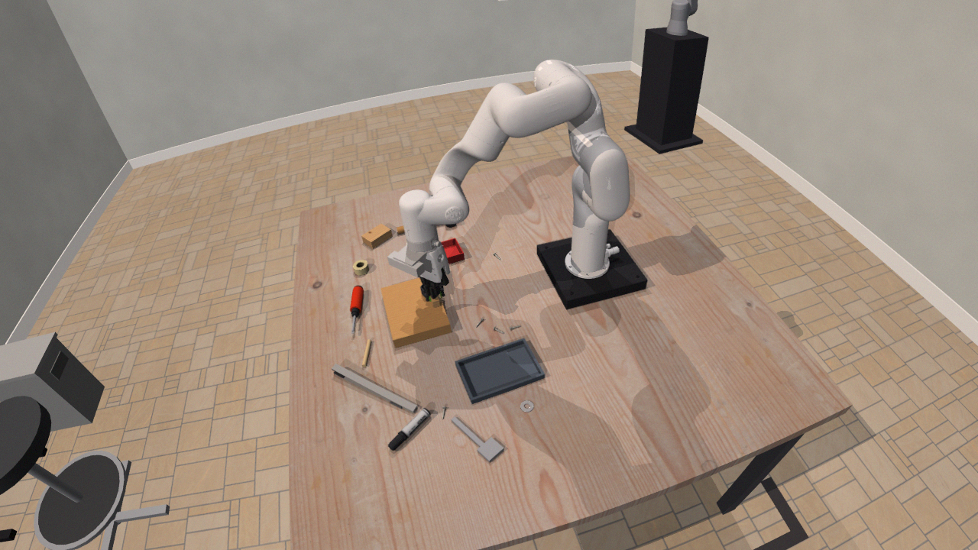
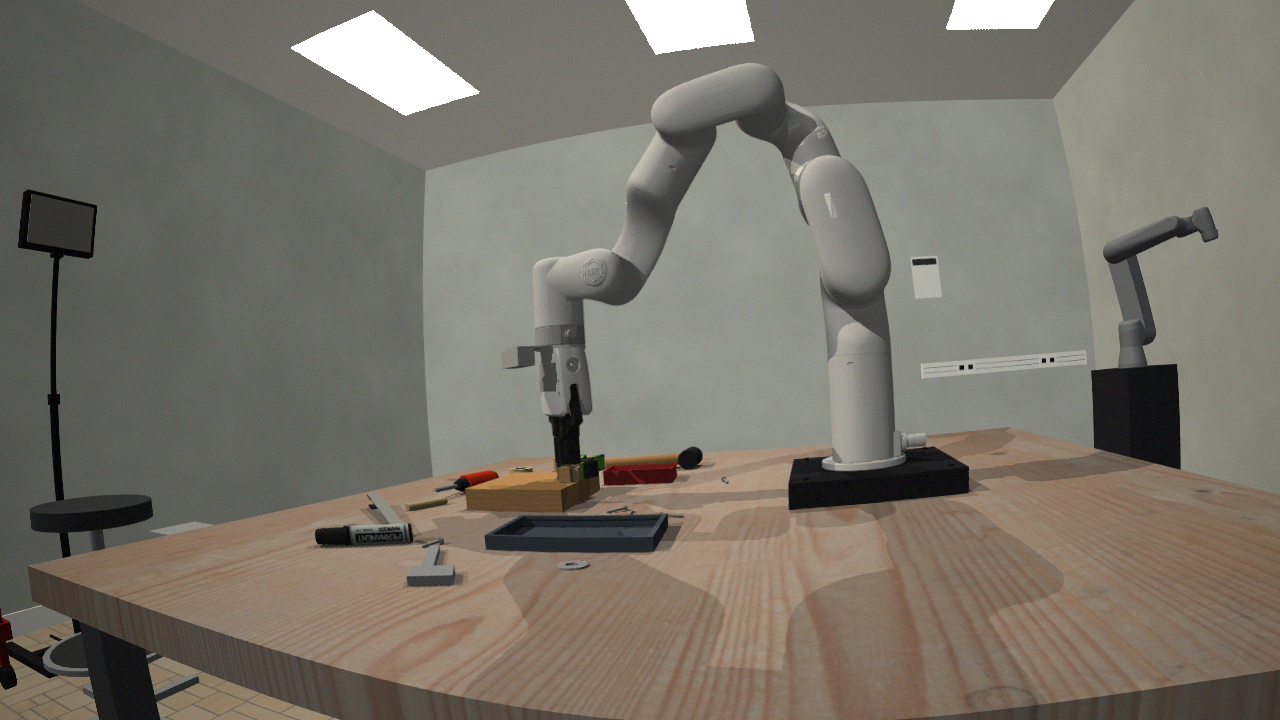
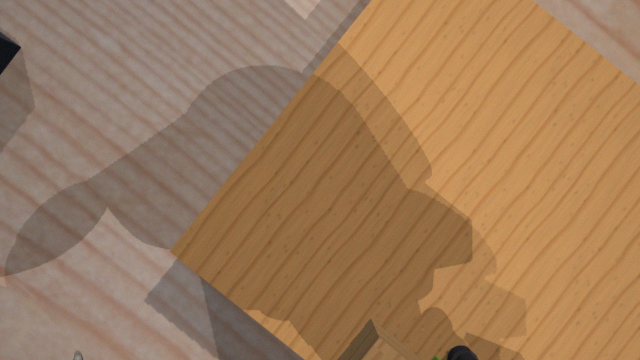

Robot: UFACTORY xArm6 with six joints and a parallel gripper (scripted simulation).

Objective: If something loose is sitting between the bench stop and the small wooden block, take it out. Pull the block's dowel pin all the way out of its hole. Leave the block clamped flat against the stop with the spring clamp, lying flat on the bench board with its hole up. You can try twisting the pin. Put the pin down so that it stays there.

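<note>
Right now my hand is 2 cm above the dowel pin. Round my hand: small wooden block 4 cm below; then red tray 20 cm to the right, 8 cm behind, 7 cm below; then orange bench board 5 cm below, 5 cm ahead, 1 cm to the right.
</note>
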